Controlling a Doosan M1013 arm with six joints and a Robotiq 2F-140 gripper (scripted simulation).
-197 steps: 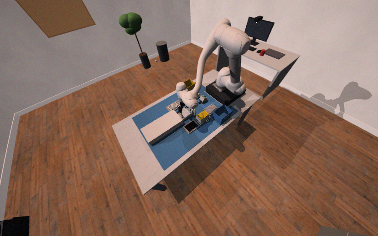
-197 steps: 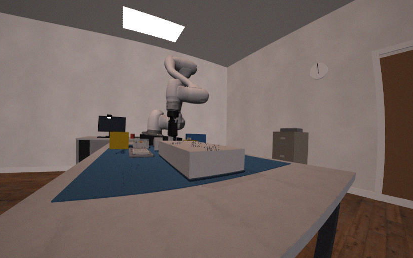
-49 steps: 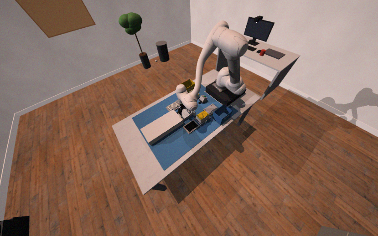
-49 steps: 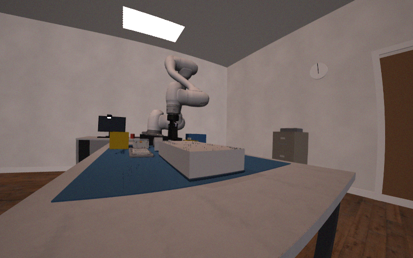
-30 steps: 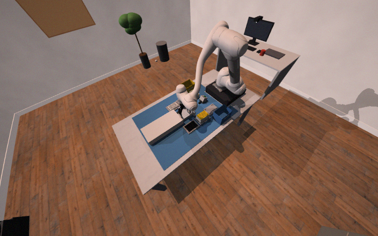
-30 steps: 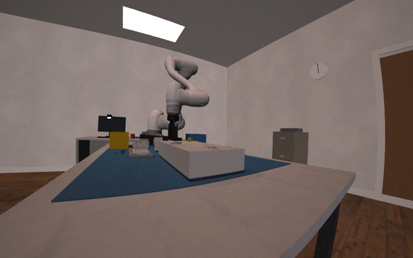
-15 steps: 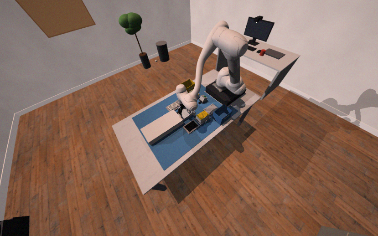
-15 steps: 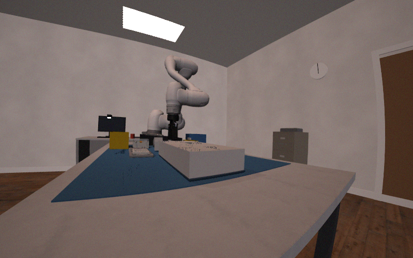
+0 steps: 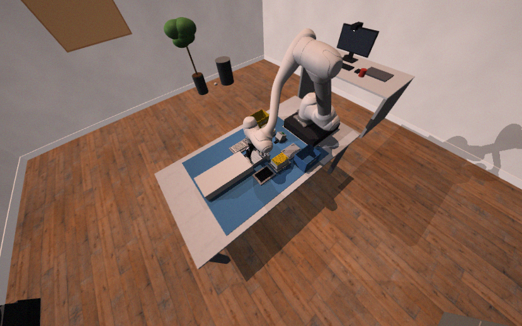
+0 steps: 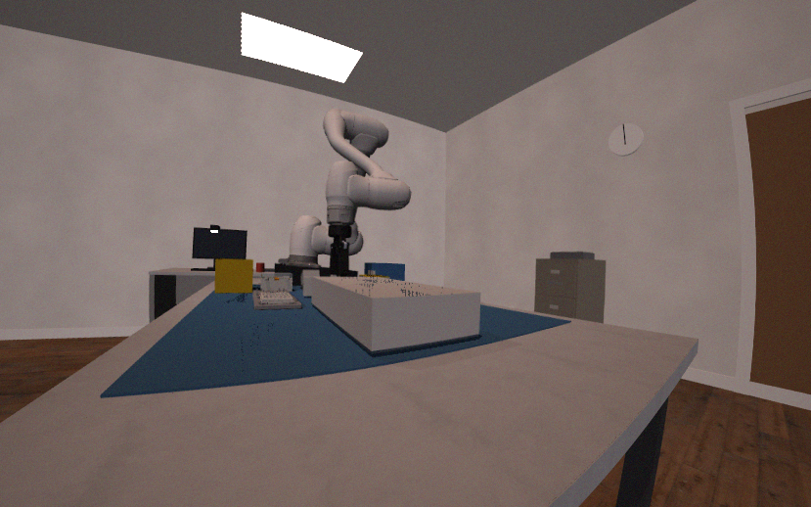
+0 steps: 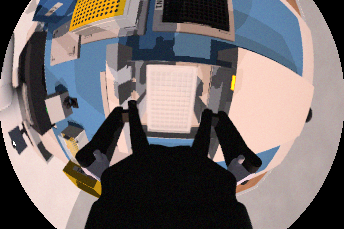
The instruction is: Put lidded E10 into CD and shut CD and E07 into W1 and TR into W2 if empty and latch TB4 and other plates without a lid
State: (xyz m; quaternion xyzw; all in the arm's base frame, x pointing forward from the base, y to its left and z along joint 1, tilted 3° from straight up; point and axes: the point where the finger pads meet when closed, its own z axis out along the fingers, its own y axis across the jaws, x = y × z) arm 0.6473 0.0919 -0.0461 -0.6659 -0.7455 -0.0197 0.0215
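My hand is 4 cm short of the cooler drawer and 2 cm above it. Round my hand: white cooler CD: 16 cm ahead, 2 cm to the left, 1 cm below; then white gridded plate: 19 cm to the right, 6 cm ahead, 2 cm below; then black plate: 19 cm to the left, 2 cm below, 2 cm ahead.
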